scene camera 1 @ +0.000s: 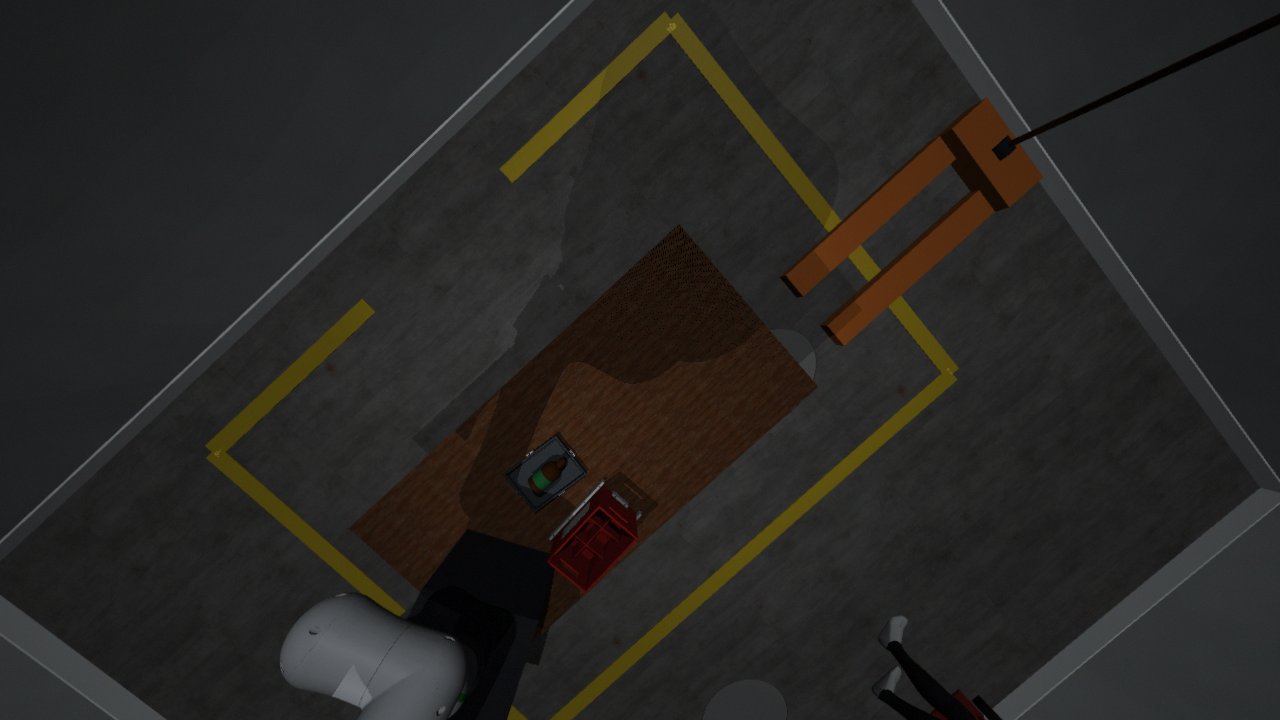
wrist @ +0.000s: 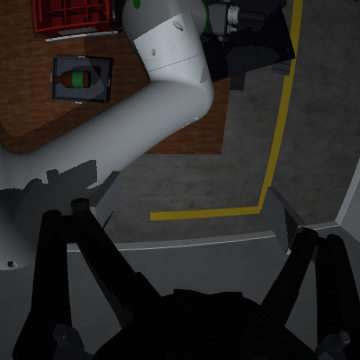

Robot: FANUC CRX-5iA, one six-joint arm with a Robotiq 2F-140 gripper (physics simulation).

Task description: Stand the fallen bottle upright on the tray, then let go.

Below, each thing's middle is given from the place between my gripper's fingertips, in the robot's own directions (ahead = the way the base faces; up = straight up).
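I see the bottle (scene camera 1: 550,472), which is 80 mm to the right of my hand and 350 mm ahead of it. The bottle is also 820 mm below my hand.
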